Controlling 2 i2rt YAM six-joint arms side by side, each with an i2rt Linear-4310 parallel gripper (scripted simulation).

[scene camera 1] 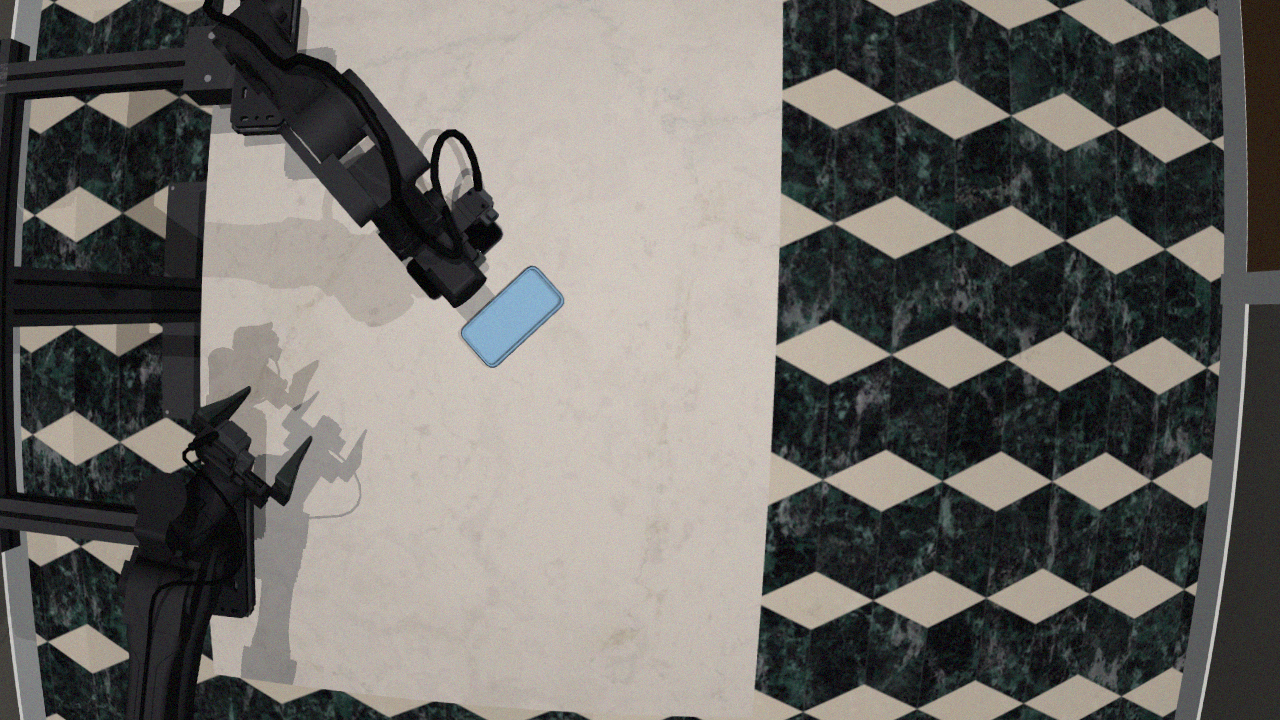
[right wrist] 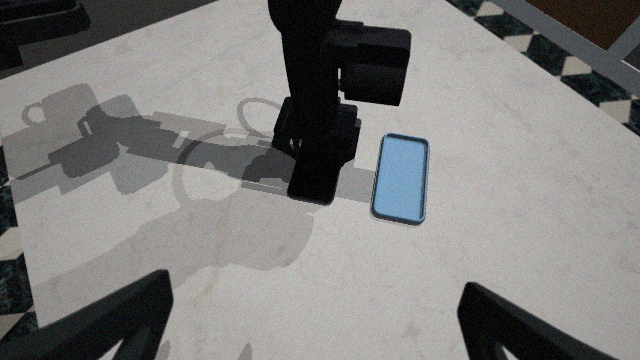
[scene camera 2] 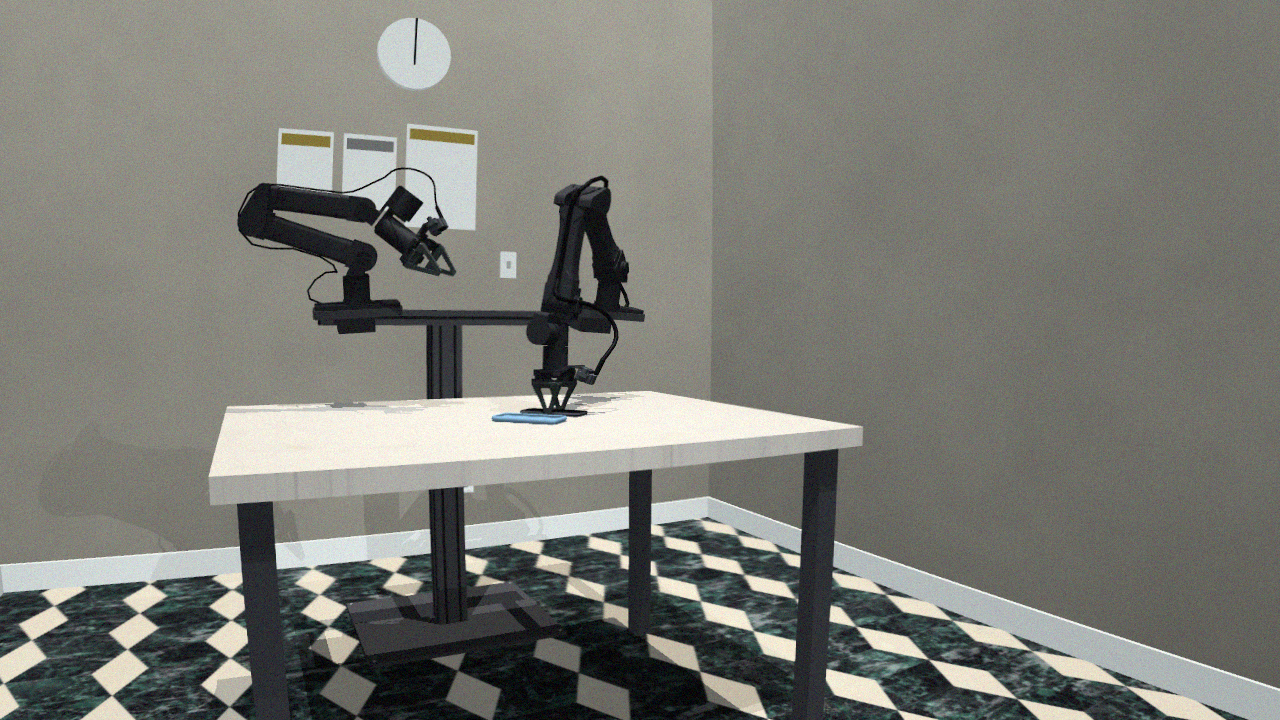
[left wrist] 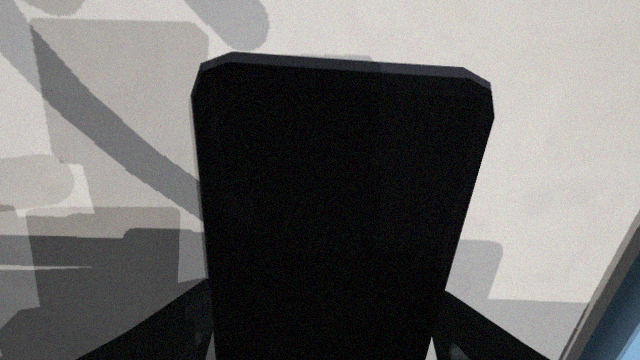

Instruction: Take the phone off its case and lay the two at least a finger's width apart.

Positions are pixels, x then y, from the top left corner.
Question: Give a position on a light blue case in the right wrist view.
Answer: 400, 193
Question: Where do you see a black phone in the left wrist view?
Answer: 334, 192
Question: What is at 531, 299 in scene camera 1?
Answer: A light blue case.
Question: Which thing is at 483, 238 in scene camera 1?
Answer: A black phone.
